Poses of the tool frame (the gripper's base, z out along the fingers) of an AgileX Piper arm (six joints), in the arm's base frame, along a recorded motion.
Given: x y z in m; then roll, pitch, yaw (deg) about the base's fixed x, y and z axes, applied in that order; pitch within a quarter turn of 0, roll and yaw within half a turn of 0.
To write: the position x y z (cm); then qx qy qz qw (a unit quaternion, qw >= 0). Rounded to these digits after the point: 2 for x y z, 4 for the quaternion.
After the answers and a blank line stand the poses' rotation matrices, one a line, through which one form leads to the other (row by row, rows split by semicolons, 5 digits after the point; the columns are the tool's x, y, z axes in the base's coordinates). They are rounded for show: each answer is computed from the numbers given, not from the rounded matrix.
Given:
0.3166 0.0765 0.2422 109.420 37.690 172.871
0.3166 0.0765 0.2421 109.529 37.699 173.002
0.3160 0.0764 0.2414 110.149 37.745 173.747
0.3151 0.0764 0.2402 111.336 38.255 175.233
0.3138 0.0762 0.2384 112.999 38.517 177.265
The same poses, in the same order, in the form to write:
31.66 7.65 24.22 -0.1382 0.7826 0.5293 0.2971
31.66 7.65 24.21 -0.1389 0.7829 0.5289 0.2967
31.60 7.64 24.14 -0.1426 0.7848 0.5265 0.2944
31.51 7.64 24.02 -0.1522 0.7872 0.5211 0.2925
31.38 7.62 23.84 -0.1632 0.7913 0.5143 0.2874

-0.78521 -0.53088 0.31875; 0.09821 0.40148 0.91059; -0.61139 0.74631 -0.26311
-0.78534 -0.53131 0.31772; 0.09640 0.40201 0.91055; -0.61151 0.74572 -0.26450
-0.78604 -0.53375 0.31186; 0.08613 0.40501 0.91025; -0.61215 0.74235 -0.27238
-0.78255 -0.54450 0.30190; 0.06526 0.41051 0.90952; -0.61916 0.73144 -0.28571
-0.78153 -0.55395 0.28696; 0.03733 0.41762 0.90785; -0.62275 0.72023 -0.30570

